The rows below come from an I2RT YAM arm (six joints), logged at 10 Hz.
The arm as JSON. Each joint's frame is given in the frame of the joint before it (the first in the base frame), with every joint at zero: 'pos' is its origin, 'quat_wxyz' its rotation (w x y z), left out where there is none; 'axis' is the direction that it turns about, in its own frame. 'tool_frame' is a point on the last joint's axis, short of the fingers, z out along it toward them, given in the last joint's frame.
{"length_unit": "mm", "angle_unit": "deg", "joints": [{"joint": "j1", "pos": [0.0, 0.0, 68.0], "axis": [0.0, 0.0, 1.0]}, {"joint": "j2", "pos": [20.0, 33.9, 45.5], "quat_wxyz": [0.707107, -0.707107, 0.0, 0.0], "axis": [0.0, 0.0, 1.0]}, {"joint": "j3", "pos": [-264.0, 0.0, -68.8], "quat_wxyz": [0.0, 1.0, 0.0, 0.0], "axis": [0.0, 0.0, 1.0]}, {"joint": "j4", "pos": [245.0, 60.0, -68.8], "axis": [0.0, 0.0, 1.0]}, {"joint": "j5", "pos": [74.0, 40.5, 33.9], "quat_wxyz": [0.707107, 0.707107, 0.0, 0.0], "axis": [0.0, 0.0, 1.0]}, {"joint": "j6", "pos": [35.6, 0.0, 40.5], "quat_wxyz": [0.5, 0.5, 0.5, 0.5], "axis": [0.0, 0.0, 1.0]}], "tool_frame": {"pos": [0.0, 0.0, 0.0], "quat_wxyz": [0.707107, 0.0, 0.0, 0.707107]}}
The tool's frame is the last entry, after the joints.
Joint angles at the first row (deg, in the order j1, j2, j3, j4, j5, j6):
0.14, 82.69, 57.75, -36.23, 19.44, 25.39
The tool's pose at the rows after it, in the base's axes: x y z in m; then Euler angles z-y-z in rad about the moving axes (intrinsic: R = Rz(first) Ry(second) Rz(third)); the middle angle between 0 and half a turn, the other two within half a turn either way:
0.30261 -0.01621 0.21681 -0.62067 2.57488 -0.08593
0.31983 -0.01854 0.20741 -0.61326 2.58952 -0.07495
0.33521 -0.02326 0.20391 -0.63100 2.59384 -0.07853
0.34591 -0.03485 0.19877 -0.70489 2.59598 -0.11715
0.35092 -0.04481 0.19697 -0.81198 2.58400 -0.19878
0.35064 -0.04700 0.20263 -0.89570 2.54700 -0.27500
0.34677 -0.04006 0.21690 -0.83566 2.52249 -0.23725
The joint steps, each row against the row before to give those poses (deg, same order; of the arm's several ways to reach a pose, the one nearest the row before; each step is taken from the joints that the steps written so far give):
-1.16, 4.92, 1.20, 2.56, -1.72, -0.16
-0.45, 4.49, 2.39, 1.57, -0.82, 0.04
-0.73, 3.66, 3.16, 0.20, 0.01, 0.12
-1.74, 3.06, 2.39, -0.13, 1.04, 0.16
-1.32, 1.74, 1.69, -0.88, 2.47, -0.28
-0.05, -0.29, 0.83, -1.07, 3.35, -0.39
1.06, -2.48, 0.06, -0.42, -0.17, -0.65

